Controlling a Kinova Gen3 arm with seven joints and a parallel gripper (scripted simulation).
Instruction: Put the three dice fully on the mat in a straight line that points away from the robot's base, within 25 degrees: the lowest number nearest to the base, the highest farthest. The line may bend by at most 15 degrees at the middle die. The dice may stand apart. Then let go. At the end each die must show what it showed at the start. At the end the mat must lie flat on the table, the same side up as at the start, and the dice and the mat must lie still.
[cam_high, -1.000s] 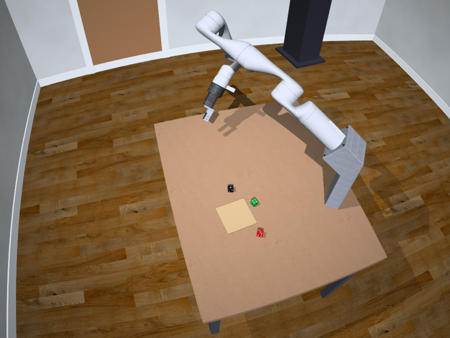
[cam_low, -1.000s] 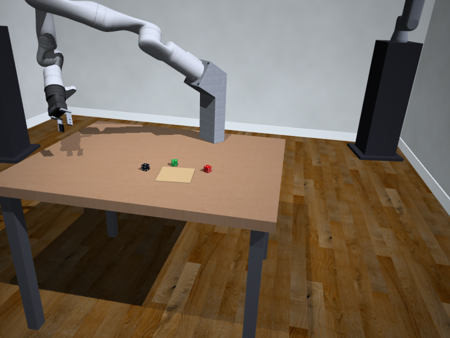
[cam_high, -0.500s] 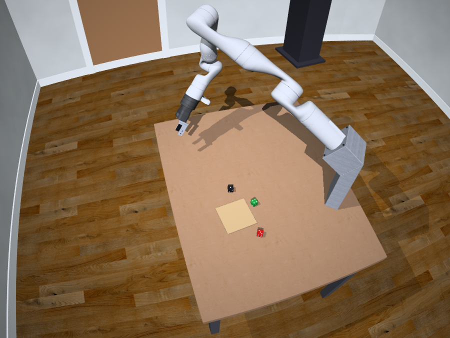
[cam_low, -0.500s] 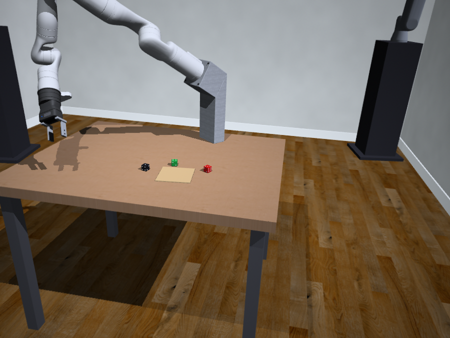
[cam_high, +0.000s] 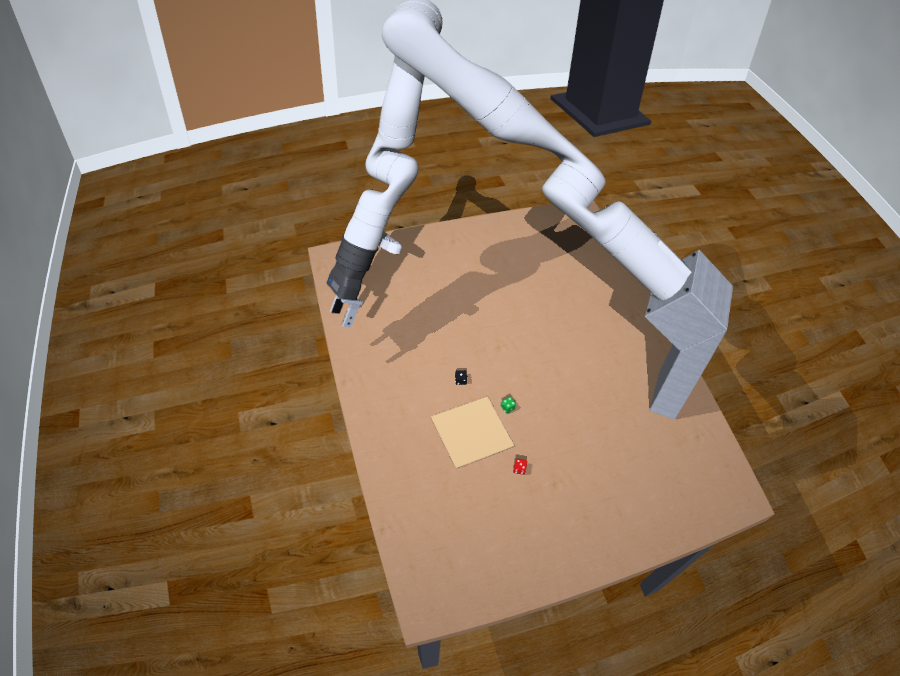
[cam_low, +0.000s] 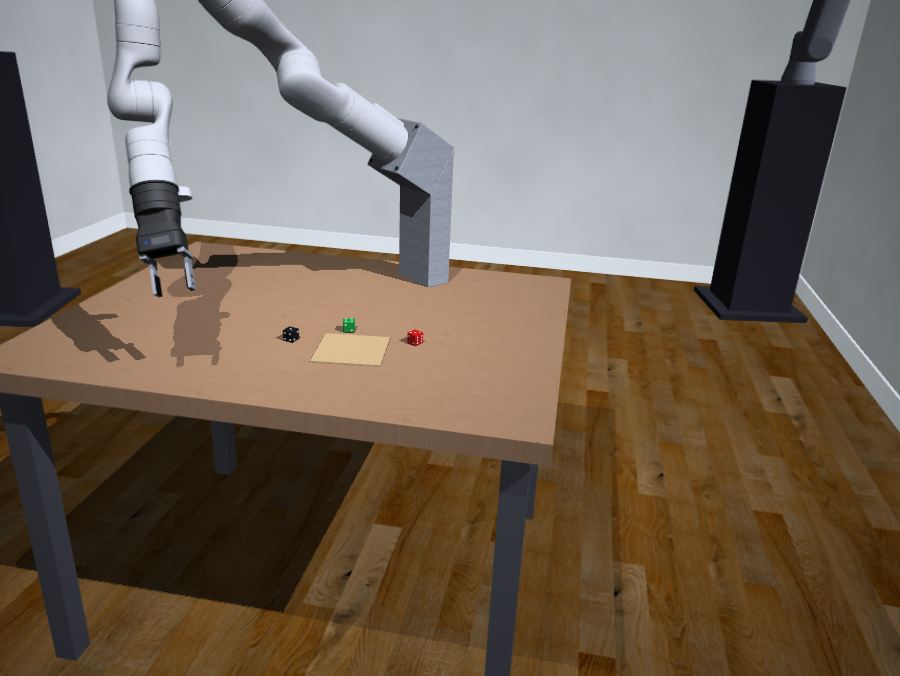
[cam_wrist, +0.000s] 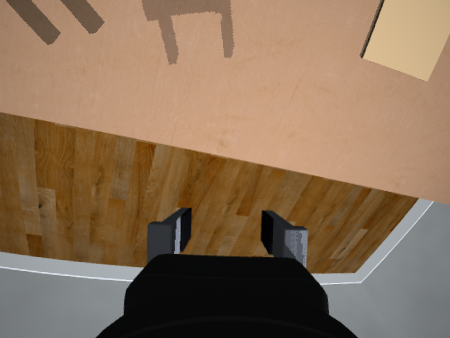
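Right now my hand is 21 cm past the black die, 15 cm to the right of it and 18 cm above it. Round my hand: green die: 27 cm behind, 26 cm to the left, 18 cm below; then tan mat: 17 cm behind, 28 cm to the left, 19 cm below; then red die: 22 cm behind, 41 cm to the left, 18 cm below.
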